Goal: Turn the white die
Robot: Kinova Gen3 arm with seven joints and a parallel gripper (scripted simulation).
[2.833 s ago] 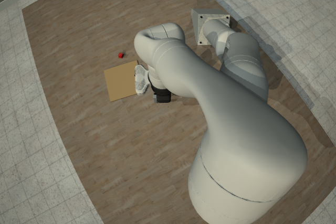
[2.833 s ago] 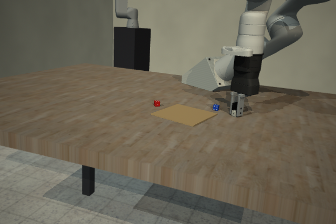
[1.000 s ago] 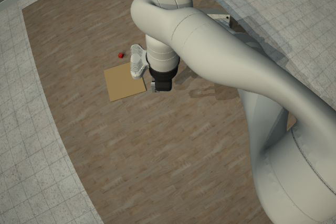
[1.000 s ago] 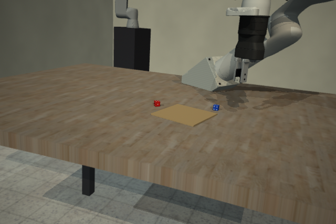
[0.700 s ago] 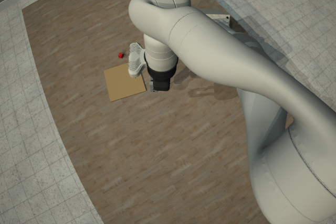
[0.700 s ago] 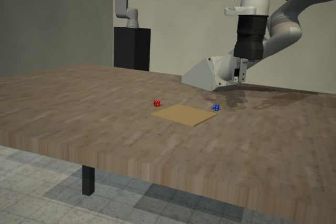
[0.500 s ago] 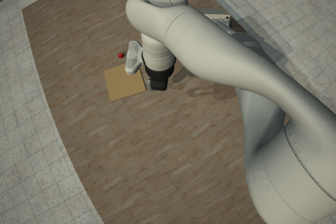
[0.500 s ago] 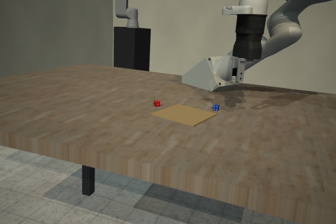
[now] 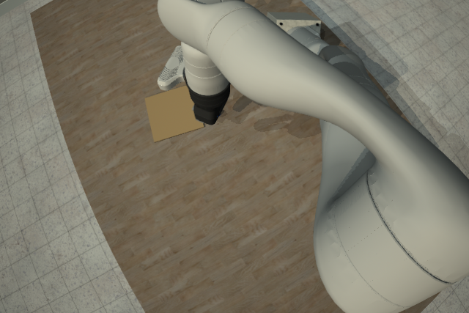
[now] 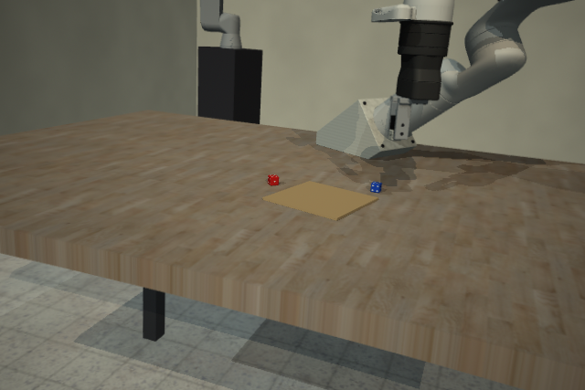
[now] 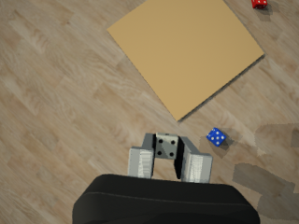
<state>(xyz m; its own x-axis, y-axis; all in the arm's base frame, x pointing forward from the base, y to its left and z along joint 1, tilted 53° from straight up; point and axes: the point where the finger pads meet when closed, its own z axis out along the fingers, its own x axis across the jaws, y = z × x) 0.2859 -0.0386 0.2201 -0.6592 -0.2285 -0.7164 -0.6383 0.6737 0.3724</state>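
Right now my hand is 7 cm short of the tan mat, 9 cm to the left of it and 13 cm above it. From my hand the other things lie so: white die: 1 cm below; then blue die: 4 cm behind, 4 cm to the right, 12 cm below; then red die: 5 cm ahead, 20 cm to the right, 12 cm below.
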